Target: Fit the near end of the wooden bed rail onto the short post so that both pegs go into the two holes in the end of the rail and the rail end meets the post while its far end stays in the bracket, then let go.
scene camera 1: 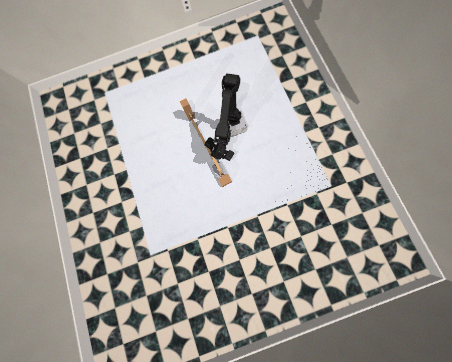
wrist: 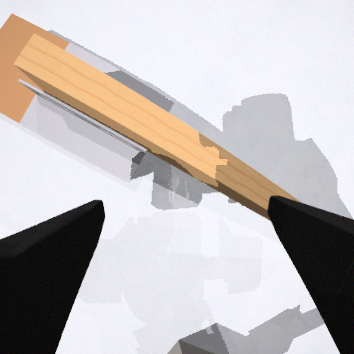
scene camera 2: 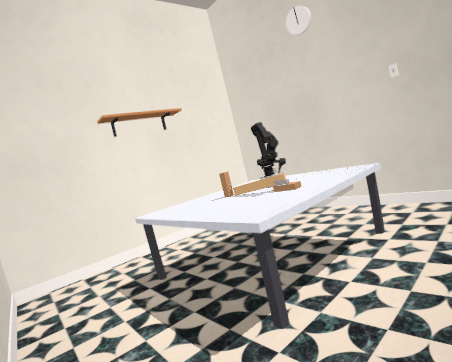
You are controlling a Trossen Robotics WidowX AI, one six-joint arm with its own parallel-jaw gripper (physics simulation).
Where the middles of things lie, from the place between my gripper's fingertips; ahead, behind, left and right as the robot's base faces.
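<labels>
With the wooden bed rail (wrist: 57,72) as the reference, my hand is 50 mm above it, and it is also 100 mm to the left of the rail and 50 mm short of it.
</labels>
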